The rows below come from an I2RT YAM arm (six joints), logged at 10 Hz.
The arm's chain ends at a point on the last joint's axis. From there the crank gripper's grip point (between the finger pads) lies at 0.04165 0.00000 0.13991 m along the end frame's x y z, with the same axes.
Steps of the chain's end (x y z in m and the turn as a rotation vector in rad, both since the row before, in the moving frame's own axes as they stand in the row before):
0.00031 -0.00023 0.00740 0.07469 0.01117 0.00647
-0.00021 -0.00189 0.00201 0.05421 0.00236 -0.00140
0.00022 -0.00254 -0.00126 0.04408 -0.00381 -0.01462
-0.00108 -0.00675 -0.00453 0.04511 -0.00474 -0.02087
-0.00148 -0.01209 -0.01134 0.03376 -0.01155 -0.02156
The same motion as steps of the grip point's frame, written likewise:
0.00190 -0.01038 0.00655 0.07469 0.01117 0.00647
0.00011 -0.00953 0.00170 0.05421 0.00236 -0.00140
-0.00036 -0.00931 -0.00125 0.04408 -0.00381 -0.01462
-0.00182 -0.01393 -0.00450 0.04511 -0.00474 -0.02087
-0.00316 -0.01770 -0.01096 0.03376 -0.01155 -0.02156

